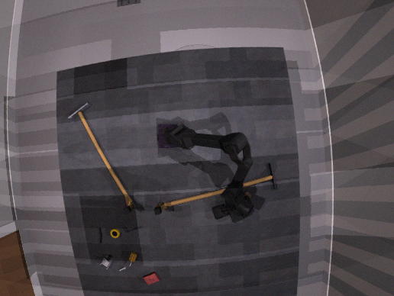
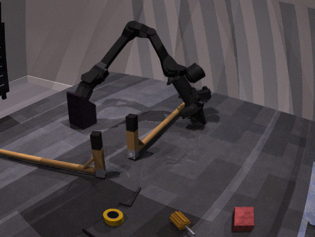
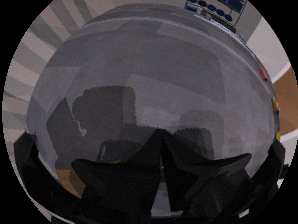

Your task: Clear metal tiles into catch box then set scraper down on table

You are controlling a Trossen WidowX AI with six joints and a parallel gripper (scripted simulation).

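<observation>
Now: the wooden block 7 cm behind my gripper tip, 6 cm to the left of it and 1 cm above it. From my gripper tip the other things lie so: yellow-handled tool (17 cm ahead, 57 cm to the right, 1 cm above); then long wooden-handled scraper (12 cm behind, 6 cm to the right, 6 cm above); then red block (31 cm ahead, 49 cm to the right, 1 cm above).
</observation>
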